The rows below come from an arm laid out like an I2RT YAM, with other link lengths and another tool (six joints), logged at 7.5 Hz.
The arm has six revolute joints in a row. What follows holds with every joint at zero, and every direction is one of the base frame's. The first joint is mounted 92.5 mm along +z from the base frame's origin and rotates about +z. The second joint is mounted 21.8 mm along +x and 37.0 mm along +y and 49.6 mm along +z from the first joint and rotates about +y. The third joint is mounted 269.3 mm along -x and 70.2 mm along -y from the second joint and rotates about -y. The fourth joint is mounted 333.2 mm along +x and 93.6 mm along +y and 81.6 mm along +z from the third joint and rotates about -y. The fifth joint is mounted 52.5 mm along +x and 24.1 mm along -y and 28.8 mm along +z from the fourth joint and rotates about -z. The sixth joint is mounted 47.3 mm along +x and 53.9 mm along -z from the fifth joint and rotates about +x. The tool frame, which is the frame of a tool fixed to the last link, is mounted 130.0 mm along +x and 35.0 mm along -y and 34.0 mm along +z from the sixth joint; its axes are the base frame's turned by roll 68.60, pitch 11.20 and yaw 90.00 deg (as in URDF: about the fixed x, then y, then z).
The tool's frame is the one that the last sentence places.
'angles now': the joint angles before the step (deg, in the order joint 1, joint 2, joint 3, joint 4, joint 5, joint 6). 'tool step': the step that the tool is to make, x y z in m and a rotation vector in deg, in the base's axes. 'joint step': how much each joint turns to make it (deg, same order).
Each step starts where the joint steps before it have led.
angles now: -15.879, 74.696, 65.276, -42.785, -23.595, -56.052
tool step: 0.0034, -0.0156, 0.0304, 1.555, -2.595, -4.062
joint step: -1.456, -0.672, 3.094, -0.222, -0.060, 3.744
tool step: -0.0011, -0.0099, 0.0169, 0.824, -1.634, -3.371
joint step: -0.601, -1.142, 1.009, 0.402, 0.934, 3.161
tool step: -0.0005, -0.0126, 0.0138, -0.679, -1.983, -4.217
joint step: -0.181, -1.288, 0.250, 1.653, 2.901, 3.012
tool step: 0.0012, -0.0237, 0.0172, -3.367, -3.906, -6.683
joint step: -0.161, -1.644, -0.666, 4.597, 6.262, 2.807
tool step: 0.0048, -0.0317, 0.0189, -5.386, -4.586, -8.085
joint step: -0.107, -0.210, -0.299, 6.384, 8.658, 1.465
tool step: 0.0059, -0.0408, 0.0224, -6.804, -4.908, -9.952
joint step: -0.441, 1.723, 0.662, 7.902, 10.685, 0.085
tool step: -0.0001, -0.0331, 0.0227, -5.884, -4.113, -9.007
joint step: -0.336, 1.983, 1.124, 6.826, 9.608, -0.812
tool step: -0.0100, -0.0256, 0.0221, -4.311, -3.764, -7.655
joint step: -0.767, 0.702, 0.546, 5.446, 7.386, -0.896
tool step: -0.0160, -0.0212, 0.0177, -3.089, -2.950, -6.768
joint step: -1.126, -0.050, 0.066, 4.100, 5.891, -0.850
